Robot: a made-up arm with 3 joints. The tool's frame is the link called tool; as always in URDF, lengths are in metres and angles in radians. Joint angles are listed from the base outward.
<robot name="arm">
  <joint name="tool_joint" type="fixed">
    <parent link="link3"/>
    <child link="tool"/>
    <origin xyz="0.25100 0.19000 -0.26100" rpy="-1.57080 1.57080 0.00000"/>
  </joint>
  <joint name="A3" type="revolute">
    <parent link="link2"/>
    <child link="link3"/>
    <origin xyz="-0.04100 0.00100 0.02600" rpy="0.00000 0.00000 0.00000"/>
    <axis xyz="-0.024 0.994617 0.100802"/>
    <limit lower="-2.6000" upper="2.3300"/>
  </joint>
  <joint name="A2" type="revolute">
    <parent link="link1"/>
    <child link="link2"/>
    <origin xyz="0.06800 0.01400 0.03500" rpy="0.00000 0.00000 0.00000"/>
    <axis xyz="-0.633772 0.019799 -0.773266"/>
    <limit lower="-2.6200" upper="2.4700"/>
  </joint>
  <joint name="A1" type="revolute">
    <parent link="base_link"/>
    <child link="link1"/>
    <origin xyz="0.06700 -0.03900 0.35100" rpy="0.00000 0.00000 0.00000"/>
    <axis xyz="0 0 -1"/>
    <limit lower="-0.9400" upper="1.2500"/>
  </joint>
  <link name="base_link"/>
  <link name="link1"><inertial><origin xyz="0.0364 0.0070 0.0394"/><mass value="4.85"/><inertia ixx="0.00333" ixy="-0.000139" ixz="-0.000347" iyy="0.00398" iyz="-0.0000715" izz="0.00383"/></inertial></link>
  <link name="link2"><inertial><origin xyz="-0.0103 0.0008 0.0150"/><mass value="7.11"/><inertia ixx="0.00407" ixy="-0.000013" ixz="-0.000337" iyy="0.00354" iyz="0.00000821" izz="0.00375"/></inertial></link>
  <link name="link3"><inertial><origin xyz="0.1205 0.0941 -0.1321"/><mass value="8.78"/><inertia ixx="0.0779" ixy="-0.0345" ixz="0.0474" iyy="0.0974" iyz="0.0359" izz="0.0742"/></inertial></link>
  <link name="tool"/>
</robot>
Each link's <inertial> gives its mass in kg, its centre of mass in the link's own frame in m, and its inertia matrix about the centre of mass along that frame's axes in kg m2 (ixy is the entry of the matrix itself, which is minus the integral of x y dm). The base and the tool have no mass. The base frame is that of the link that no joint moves.
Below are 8 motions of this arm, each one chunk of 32 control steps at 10 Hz.
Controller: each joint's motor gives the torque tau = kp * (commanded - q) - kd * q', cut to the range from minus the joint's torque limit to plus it. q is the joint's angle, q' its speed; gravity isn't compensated. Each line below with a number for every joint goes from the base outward.
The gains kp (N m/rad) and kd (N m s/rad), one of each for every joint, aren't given. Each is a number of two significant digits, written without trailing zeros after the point. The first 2 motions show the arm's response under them.
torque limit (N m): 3.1 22 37
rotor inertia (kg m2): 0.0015 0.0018 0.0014
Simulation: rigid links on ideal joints. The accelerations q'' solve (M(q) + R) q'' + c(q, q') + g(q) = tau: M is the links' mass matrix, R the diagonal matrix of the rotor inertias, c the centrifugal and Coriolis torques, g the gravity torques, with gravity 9.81 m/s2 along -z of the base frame. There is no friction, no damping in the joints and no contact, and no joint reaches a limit. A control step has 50 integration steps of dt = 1/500 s. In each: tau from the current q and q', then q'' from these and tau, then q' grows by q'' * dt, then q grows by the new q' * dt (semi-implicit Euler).
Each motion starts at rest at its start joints. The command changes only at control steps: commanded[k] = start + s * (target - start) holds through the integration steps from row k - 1 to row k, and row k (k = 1, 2, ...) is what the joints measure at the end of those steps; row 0 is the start. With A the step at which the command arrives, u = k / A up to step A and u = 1 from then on. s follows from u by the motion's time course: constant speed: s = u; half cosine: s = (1 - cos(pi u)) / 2; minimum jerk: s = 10 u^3 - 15 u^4 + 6 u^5; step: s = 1 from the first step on.
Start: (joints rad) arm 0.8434 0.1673 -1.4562
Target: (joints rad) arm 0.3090 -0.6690 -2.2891
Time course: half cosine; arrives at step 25
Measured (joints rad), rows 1 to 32:
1: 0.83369 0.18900 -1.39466
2: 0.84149 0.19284 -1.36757
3: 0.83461 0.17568 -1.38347
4: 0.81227 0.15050 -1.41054
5: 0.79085 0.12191 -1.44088
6: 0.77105 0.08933 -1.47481
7: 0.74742 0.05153 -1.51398
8: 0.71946 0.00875 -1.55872
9: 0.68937 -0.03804 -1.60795
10: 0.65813 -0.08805 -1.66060
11: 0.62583 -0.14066 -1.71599
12: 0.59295 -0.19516 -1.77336
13: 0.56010 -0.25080 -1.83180
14: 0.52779 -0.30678 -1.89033
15: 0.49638 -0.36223 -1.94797
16: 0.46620 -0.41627 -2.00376
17: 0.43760 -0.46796 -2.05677
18: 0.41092 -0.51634 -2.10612
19: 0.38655 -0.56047 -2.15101
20: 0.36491 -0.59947 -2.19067
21: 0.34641 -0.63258 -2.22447
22: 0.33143 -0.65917 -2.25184
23: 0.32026 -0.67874 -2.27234
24: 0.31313 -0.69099 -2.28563
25: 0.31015 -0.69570 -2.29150
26: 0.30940 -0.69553 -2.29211
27: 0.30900 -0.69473 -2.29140
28: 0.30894 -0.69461 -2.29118
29: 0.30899 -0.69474 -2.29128
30: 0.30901 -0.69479 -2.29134
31: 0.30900 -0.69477 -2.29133
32: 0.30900 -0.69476 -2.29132
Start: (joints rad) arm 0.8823 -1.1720 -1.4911
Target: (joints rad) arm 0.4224 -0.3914 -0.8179
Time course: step
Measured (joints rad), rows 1 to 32:
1: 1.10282 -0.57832 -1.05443
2: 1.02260 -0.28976 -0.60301
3: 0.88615 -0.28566 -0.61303
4: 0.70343 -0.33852 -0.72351
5: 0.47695 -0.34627 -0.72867
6: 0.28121 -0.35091 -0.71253
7: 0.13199 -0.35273 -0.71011
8: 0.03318 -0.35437 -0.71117
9: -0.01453 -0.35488 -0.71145
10: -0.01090 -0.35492 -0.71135
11: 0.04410 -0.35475 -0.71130
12: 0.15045 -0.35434 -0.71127
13: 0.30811 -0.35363 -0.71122
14: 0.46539 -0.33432 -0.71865
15: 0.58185 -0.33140 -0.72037
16: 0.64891 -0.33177 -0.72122
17: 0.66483 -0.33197 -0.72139
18: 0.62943 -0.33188 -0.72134
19: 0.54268 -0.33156 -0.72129
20: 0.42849 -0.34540 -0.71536
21: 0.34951 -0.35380 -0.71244
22: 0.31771 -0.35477 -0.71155
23: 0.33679 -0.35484 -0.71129
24: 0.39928 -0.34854 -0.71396
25: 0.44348 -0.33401 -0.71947
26: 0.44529 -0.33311 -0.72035
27: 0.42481 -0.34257 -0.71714
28: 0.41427 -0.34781 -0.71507
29: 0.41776 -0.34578 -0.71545
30: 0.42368 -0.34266 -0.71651
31: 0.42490 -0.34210 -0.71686
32: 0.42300 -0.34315 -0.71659
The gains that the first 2 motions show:
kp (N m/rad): 130 130 150
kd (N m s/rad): 6.9 6.8 10
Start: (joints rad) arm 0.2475 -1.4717 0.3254
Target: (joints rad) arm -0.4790 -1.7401 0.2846
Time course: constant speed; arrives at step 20
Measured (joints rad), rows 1 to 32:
1: 0.22521 -1.43821 0.37237
2: 0.17995 -1.45386 0.38872
3: 0.13694 -1.47542 0.39110
4: 0.10235 -1.48823 0.38903
5: 0.06918 -1.49961 0.38541
6: 0.03348 -1.51297 0.38323
7: -0.00372 -1.52754 0.38224
8: -0.04062 -1.54192 0.38119
9: -0.07686 -1.55579 0.37969
10: -0.11295 -1.56953 0.37802
11: -0.14921 -1.58341 0.37646
12: -0.18560 -1.59740 0.37499
13: -0.22197 -1.61139 0.37351
14: -0.25829 -1.62535 0.37200
15: -0.29460 -1.63931 0.37048
16: -0.33092 -1.65328 0.36895
17: -0.36725 -1.66726 0.36743
18: -0.40358 -1.68126 0.36591
19: -0.43991 -1.69525 0.36439
20: -0.47623 -1.70926 0.36285
21: -0.48610 -1.71551 0.36659
22: -0.48163 -1.71110 0.36436
23: -0.47743 -1.70737 0.36121
24: -0.47750 -1.70736 0.36084
25: -0.47899 -1.70861 0.36179
26: -0.47951 -1.70908 0.36226
27: -0.47919 -1.70882 0.36211
28: -0.47890 -1.70857 0.36189
29: -0.47890 -1.70856 0.36187
30: -0.47900 -1.70865 0.36193
31: -0.47903 -1.70868 0.36196
32: -0.47901 -1.70866 0.36195

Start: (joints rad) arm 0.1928 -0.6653 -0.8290
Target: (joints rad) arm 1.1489 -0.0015 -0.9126
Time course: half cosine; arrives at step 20
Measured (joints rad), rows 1 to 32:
1: 0.19868 -0.62157 -0.76233
2: 0.20952 -0.59257 -0.72579
3: 0.23577 -0.58007 -0.73126
4: 0.27651 -0.55529 -0.73871
5: 0.32711 -0.52038 -0.74231
6: 0.38402 -0.48095 -0.74585
7: 0.44660 -0.43778 -0.75018
8: 0.51501 -0.39084 -0.75507
9: 0.58853 -0.34105 -0.76042
10: 0.66527 -0.28981 -0.76613
11: 0.74268 -0.23853 -0.77199
12: 0.81815 -0.18857 -0.77781
13: 0.88946 -0.14115 -0.78342
14: 0.95476 -0.09741 -0.78868
15: 1.01248 -0.05840 -0.79345
16: 1.06136 -0.02521 -0.79757
17: 1.10082 0.00133 -0.80091
18: 1.13016 0.02096 -0.80345
19: 1.14838 0.03313 -0.80509
20: 1.15473 0.03739 -0.80577
21: 1.15212 0.03604 -0.80587
22: 1.14797 0.03384 -0.80589
23: 1.14707 0.03340 -0.80590
24: 1.14842 0.03415 -0.80589
25: 1.14946 0.03470 -0.80588
26: 1.14937 0.03464 -0.80588
27: 1.14889 0.03437 -0.80588
28: 1.14869 0.03427 -0.80589
29: 1.14880 0.03434 -0.80589
30: 1.14894 0.03441 -0.80589
31: 1.14896 0.03442 -0.80588
32: 1.14891 0.03439 -0.80589

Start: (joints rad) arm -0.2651 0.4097 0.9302
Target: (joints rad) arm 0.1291 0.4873 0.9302
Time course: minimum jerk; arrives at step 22
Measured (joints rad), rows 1 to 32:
1: -0.26650 0.43745 0.91850
2: -0.26041 0.44509 0.90933
3: -0.25702 0.44434 0.91165
4: -0.24910 0.44492 0.91369
5: -0.23520 0.44788 0.91327
6: -0.21661 0.45171 0.91267
7: -0.19389 0.45610 0.91255
8: -0.16730 0.46123 0.91252
9: -0.13750 0.46701 0.91245
10: -0.10543 0.47323 0.91239
11: -0.07214 0.47968 0.91239
12: -0.03871 0.48614 0.91244
13: -0.00624 0.49241 0.91254
14: 0.02423 0.49828 0.91268
15: 0.05175 0.50357 0.91286
16: 0.07550 0.50812 0.91309
17: 0.09493 0.51183 0.91334
18: 0.10973 0.51463 0.91360
19: 0.11993 0.51654 0.91386
20: 0.12592 0.51763 0.91411
21: 0.12853 0.51807 0.91434
22: 0.12908 0.51812 0.91453
23: 0.12909 0.51807 0.91467
24: 0.12909 0.51807 0.91470
25: 0.12910 0.51808 0.91468
26: 0.12910 0.51808 0.91468
27: 0.12910 0.51808 0.91468
28: 0.12910 0.51808 0.91468
29: 0.12910 0.51808 0.91468
30: 0.12910 0.51808 0.91468
31: 0.12910 0.51808 0.91468
32: 0.12910 0.51808 0.91468

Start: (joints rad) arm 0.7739 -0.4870 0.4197
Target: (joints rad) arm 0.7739 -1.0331 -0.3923
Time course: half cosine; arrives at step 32
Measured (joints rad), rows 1 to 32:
1: 0.77335 -0.44107 0.44656
2: 0.77476 -0.43834 0.44588
3: 0.77400 -0.44662 0.43757
4: 0.77355 -0.45560 0.42635
5: 0.77382 -0.46636 0.41129
6: 0.77414 -0.47934 0.39296
7: 0.77424 -0.49459 0.37178
8: 0.77424 -0.51187 0.34788
9: 0.77426 -0.53094 0.32136
10: 0.77432 -0.55160 0.29245
11: 0.77438 -0.57370 0.26145
12: 0.77442 -0.59704 0.22865
13: 0.77443 -0.62141 0.19435
14: 0.77444 -0.64659 0.15884
15: 0.77445 -0.67232 0.12246
16: 0.77445 -0.69839 0.08554
17: 0.77444 -0.72455 0.04841
18: 0.77443 -0.75056 0.01143
19: 0.77441 -0.77617 -0.02505
20: 0.77438 -0.80113 -0.06068
21: 0.77436 -0.82520 -0.09512
22: 0.77433 -0.84814 -0.12802
23: 0.77431 -0.86972 -0.15905
24: 0.77429 -0.88972 -0.18788
25: 0.77427 -0.90792 -0.21422
26: 0.77425 -0.92413 -0.23777
27: 0.77423 -0.93818 -0.25828
28: 0.77421 -0.94992 -0.27552
29: 0.77418 -0.95920 -0.28930
30: 0.77416 -0.96594 -0.29945
31: 0.77413 -0.97005 -0.30586
32: 0.77409 -0.97148 -0.30844

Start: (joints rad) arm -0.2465 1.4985 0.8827
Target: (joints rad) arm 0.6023 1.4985 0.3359
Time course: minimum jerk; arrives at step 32
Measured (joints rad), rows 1 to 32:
1: -0.24581 1.49532 0.90484
2: -0.24531 1.49190 0.91440
3: -0.24104 1.49421 0.91007
4: -0.23371 1.49489 0.90454
5: -0.22263 1.49440 0.89834
6: -0.20707 1.49399 0.88933
7: -0.18678 1.49360 0.87725
8: -0.16172 1.49302 0.86233
9: -0.13203 1.49225 0.84464
10: -0.09793 1.49133 0.82428
11: -0.05979 1.49026 0.80148
12: -0.01808 1.48906 0.77651
13: 0.02660 1.48774 0.74972
14: 0.07362 1.48632 0.72149
15: 0.12228 1.48484 0.69224
16: 0.17181 1.48331 0.66243
17: 0.22146 1.48177 0.63252
18: 0.27045 1.48025 0.60296
19: 0.31803 1.47876 0.57423
20: 0.36347 1.47733 0.54675
21: 0.40607 1.47596 0.52093
22: 0.44525 1.47468 0.49716
23: 0.48047 1.47348 0.47573
24: 0.51132 1.47238 0.45690
25: 0.53751 1.47136 0.44086
26: 0.55891 1.47045 0.42769
27: 0.57557 1.46964 0.41739
28: 0.58770 1.46894 0.40985
29: 0.59569 1.46835 0.40482
30: 0.60018 1.46787 0.40195
31: 0.60202 1.46749 0.40072
32: 0.60233 1.46722 0.40048

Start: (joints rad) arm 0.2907 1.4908 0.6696
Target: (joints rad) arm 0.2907 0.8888 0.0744
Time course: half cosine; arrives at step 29
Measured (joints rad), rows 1 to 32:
1: 0.29174 1.47616 0.70140
2: 0.28918 1.46387 0.71281
3: 0.29008 1.45945 0.70156
4: 0.29037 1.44909 0.68826
5: 0.28993 1.43339 0.67459
6: 0.28965 1.41506 0.65778
7: 0.28952 1.39420 0.63779
8: 0.28937 1.37068 0.61532
9: 0.28921 1.34481 0.59069
10: 0.28907 1.31697 0.56412
11: 0.28895 1.28751 0.53593
12: 0.28884 1.25678 0.50648
13: 0.28876 1.22515 0.47612
14: 0.28870 1.19302 0.44521
15: 0.28866 1.16075 0.41413
16: 0.28863 1.12874 0.38323
17: 0.28863 1.09735 0.35288
18: 0.28865 1.06695 0.32343
19: 0.28869 1.03789 0.29522
20: 0.28874 1.01050 0.26858
21: 0.28882 0.98507 0.24380
22: 0.28891 0.96191 0.22116
23: 0.28903 0.94125 0.20094
24: 0.28916 0.92333 0.18334
25: 0.28932 0.90835 0.16857
26: 0.28950 0.89647 0.15679
27: 0.28969 0.88782 0.14815
28: 0.28990 0.88249 0.14273
29: 0.29013 0.88054 0.14059
30: 0.29050 0.88061 0.14044
31: 0.29078 0.88085 0.14055
32: 0.29077 0.88082 0.14055

